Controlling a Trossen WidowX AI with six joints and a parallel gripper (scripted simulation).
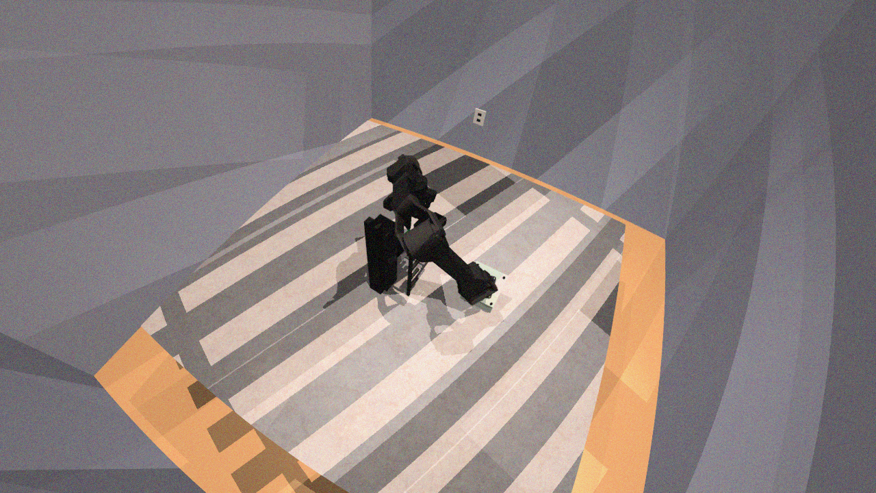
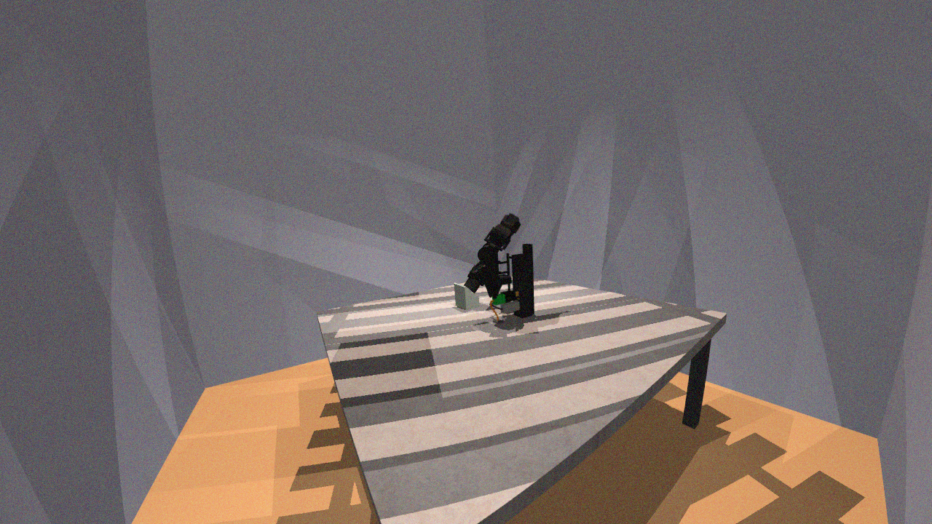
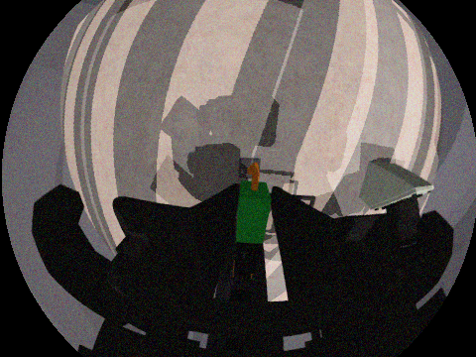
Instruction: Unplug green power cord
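Now: gripper tip 10 mm short of the green plug and 50 mm to the right of it. Also, from my gripper tip: tall black block: 40 mm ahead, 170 mm to the left, 50 mm above.
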